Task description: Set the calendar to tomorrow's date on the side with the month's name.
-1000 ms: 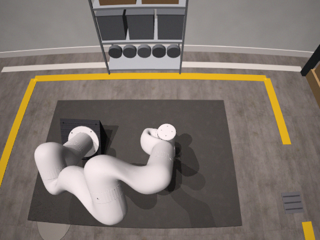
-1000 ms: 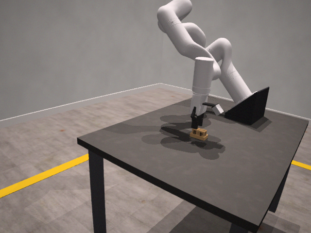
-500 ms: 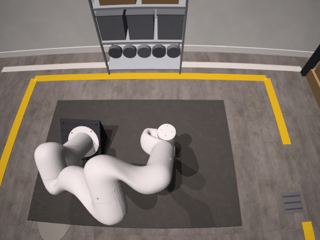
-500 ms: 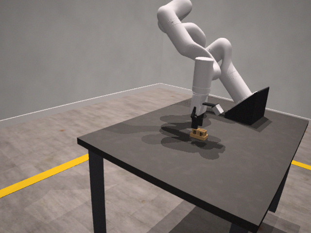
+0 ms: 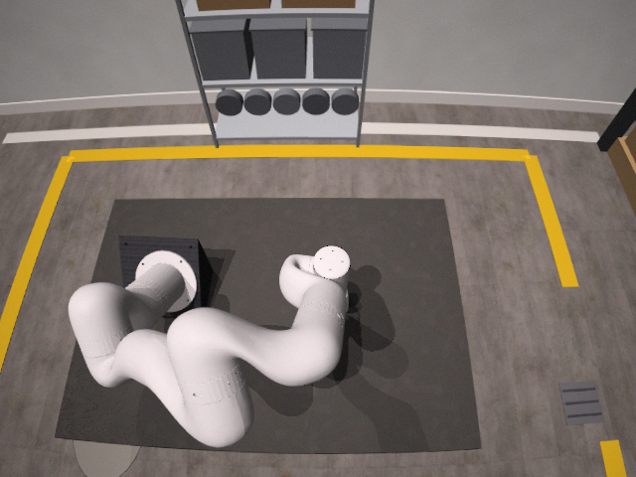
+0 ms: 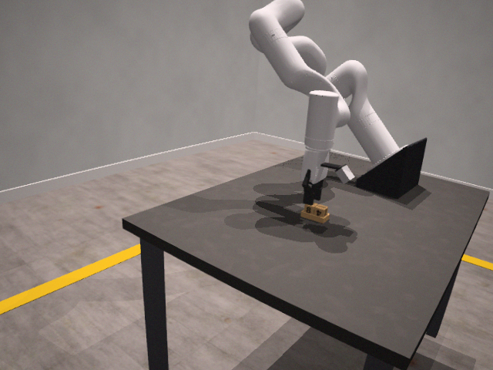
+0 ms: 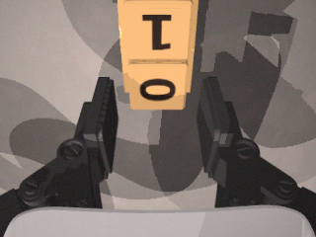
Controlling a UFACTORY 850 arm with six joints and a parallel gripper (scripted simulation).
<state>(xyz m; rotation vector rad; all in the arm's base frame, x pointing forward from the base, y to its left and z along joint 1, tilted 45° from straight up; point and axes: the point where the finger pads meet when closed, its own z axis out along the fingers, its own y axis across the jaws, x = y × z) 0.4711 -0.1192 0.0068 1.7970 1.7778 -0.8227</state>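
Now: hand 40 mm above the calendar cube. Also, from my hand: wooden tray (20 mm to the left, 60 mm below).
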